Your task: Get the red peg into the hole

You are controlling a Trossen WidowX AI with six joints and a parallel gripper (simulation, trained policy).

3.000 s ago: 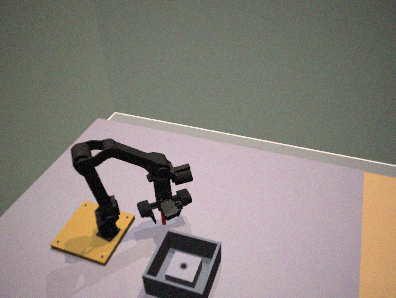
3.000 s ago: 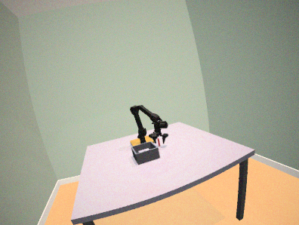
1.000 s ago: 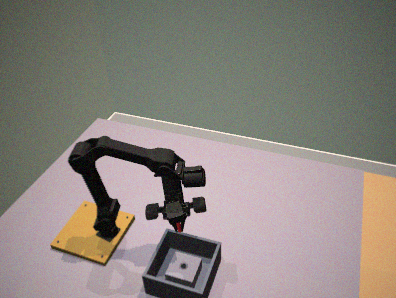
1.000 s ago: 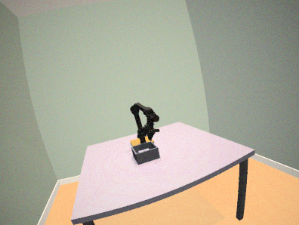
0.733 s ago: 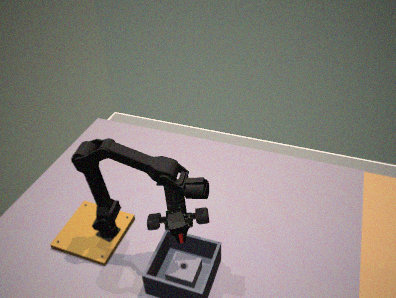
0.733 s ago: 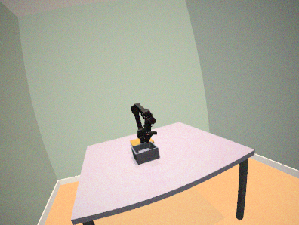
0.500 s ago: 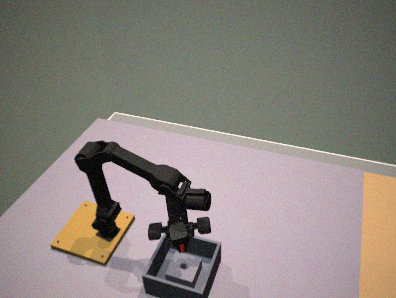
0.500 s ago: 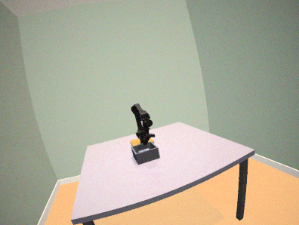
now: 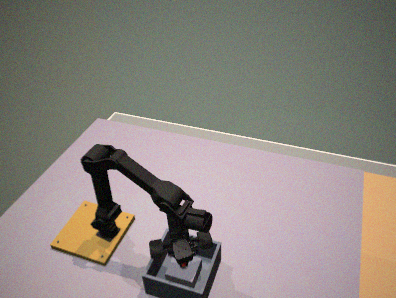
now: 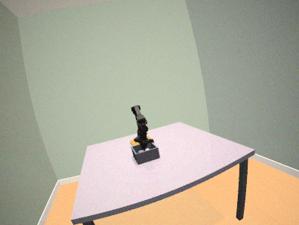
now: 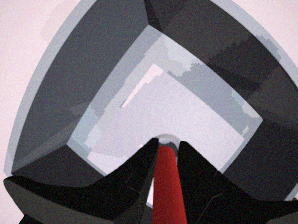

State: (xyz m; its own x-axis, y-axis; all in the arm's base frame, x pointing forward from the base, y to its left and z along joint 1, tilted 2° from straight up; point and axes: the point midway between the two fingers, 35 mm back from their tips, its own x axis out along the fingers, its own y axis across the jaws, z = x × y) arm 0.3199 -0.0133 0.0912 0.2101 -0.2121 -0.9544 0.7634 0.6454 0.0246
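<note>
Now: the grey plate 10 mm behind my gripper tip, 10 mm to the left of it and 30 mm below it. Round my gripper tip: dark grey box (10 mm behind, 10 mm to the left, 50 mm below); then red peg (10 mm behind, 10 mm to the left, 30 mm above).
</note>
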